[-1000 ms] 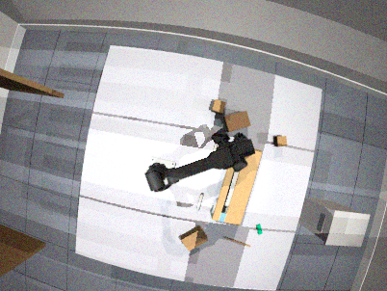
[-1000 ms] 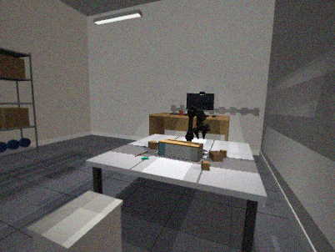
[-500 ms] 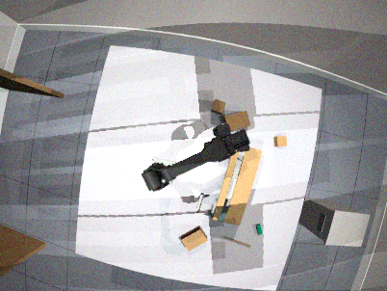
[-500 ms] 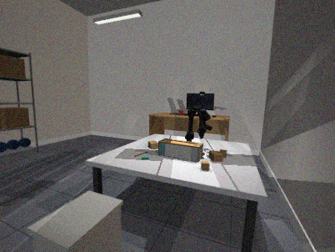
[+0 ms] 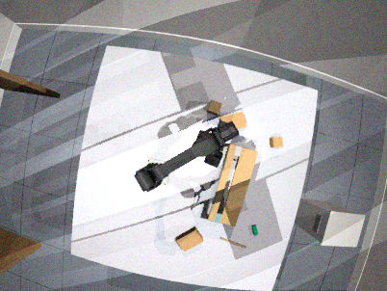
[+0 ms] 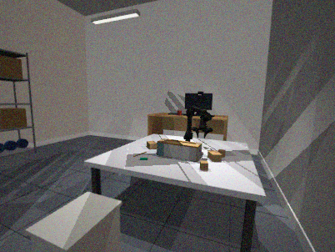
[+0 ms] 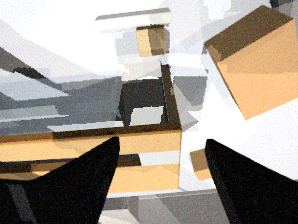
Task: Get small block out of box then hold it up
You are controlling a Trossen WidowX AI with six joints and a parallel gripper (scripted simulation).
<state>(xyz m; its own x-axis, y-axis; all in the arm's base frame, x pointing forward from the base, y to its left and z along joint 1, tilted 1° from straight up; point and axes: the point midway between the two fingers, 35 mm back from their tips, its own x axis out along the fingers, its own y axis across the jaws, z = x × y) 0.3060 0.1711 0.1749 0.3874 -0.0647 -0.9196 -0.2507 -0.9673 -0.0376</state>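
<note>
My gripper tip is now 2 cm past the tan block and 15 cm above it. Round my gripper tip: thin stick 16 cm ahead, 54 cm to the right, 16 cm below; green piece 27 cm ahead, 45 cm to the right, 16 cm below.
</note>
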